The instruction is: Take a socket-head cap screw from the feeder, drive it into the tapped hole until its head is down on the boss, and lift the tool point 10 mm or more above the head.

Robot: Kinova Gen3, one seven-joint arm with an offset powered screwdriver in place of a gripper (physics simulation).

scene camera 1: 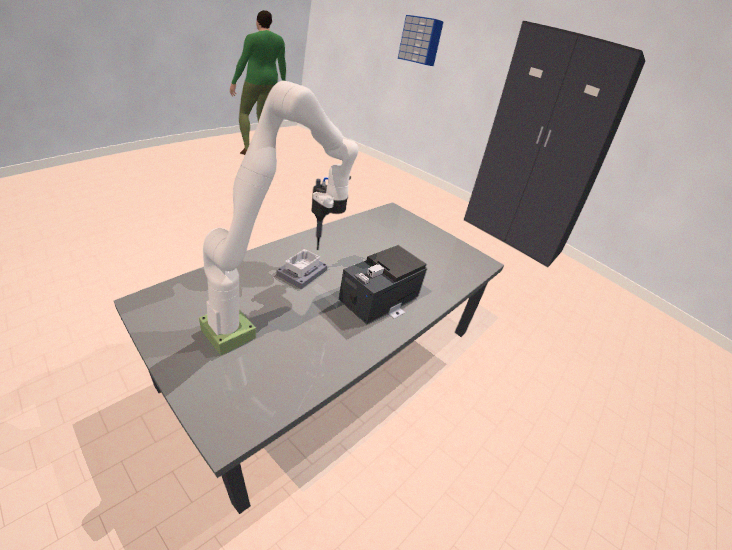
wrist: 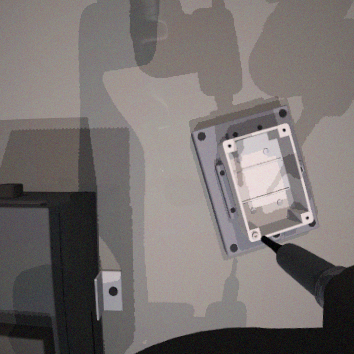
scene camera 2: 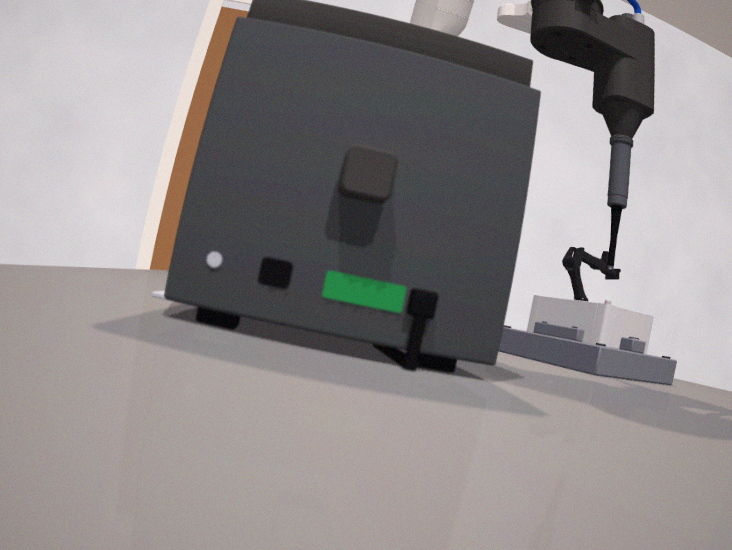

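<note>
The pale open housing sits on the grey fixture plate. In the wrist view a round pale screw head sits on its lower-left corner boss; the other three corners show dark holes. My screwdriver tip is above the housing, beside that head in the wrist view and clear of it. No screw shows on the tip, so it is open. The black screw feeder stands beside the fixture; no loose screw can be made out on it.
A small metal bracket is at the feeder's side. The green arm base is at the table's left. A dark jointed shape shows near the tip in scene camera 2. A person stands beyond the table.
</note>
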